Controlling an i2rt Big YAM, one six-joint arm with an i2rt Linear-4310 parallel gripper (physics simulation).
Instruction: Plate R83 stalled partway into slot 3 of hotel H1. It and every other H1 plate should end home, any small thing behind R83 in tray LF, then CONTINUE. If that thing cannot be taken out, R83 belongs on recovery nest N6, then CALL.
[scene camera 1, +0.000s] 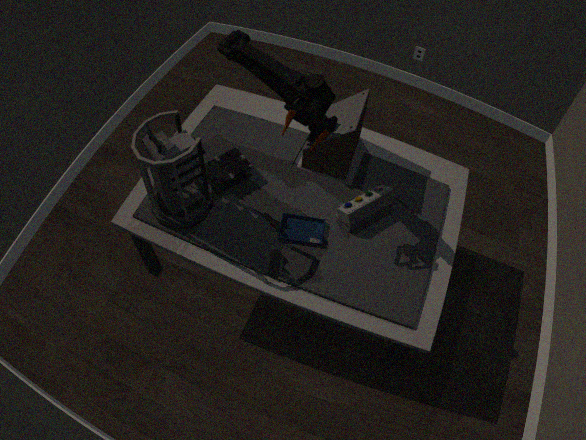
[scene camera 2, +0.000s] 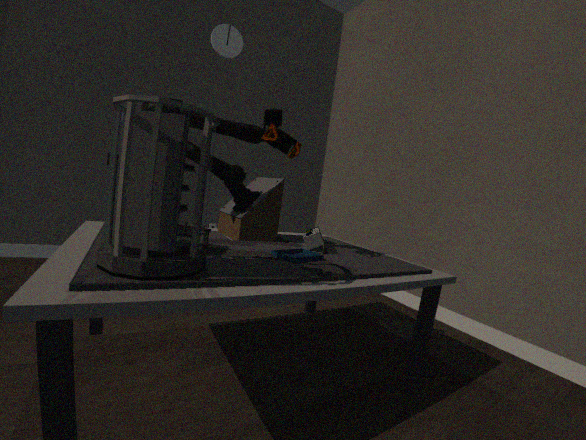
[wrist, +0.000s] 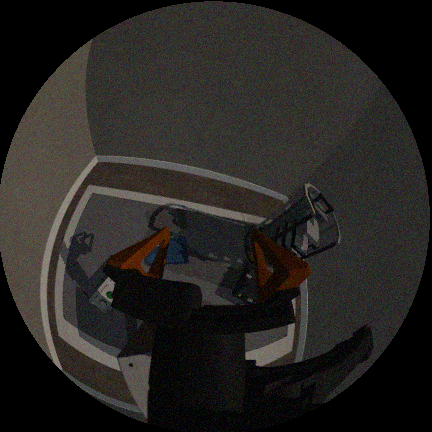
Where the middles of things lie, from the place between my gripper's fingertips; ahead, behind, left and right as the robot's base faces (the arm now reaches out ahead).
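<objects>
My gripper: 41 cm left of the tall round slotted rack (scene camera 1: 180, 195), 6 cm short of it, 18 cm above it.
</objects>
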